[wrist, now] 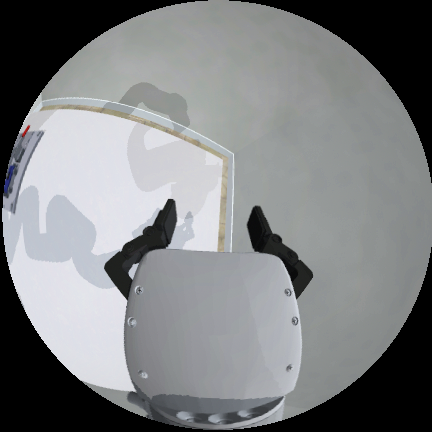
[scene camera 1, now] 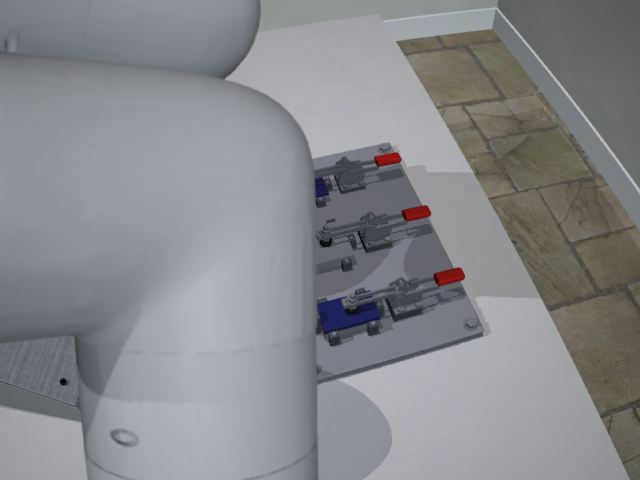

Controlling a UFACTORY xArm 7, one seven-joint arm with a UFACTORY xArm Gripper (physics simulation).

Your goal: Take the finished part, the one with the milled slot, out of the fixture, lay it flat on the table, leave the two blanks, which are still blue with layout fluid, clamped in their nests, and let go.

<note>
The pictures show: my gripper, a finished part and a fixture plate.
</note>
